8 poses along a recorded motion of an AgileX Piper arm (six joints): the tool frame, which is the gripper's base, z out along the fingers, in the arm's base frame.
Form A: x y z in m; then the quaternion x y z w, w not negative.
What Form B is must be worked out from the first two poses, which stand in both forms.
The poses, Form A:
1: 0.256 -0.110 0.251 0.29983 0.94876 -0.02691 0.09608
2: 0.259 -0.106 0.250 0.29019 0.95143 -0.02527 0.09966
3: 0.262 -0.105 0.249 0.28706 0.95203 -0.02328 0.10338
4: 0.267 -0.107 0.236 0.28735 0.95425 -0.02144 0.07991
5: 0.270 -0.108 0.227 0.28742 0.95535 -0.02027 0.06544
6: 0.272 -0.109 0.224 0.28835 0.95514 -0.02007 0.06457
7: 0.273 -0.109 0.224 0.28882 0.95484 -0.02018 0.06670
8: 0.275 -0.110 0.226 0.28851 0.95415 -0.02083 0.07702
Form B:
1: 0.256 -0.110 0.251 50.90 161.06 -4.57
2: 0.259 -0.106 0.250 49.16 161.18 -4.28
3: 0.262 -0.105 0.249 48.52 160.93 -3.94
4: 0.267 -0.107 0.236 49.25 163.54 -3.67
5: 0.270 -0.108 0.227 49.69 165.15 -3.50
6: 0.272 -0.109 0.224 49.87 165.20 -3.47
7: 0.273 -0.109 0.224 49.89 164.94 -3.49
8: 0.275 -0.110 0.226 49.53 163.80 -3.58
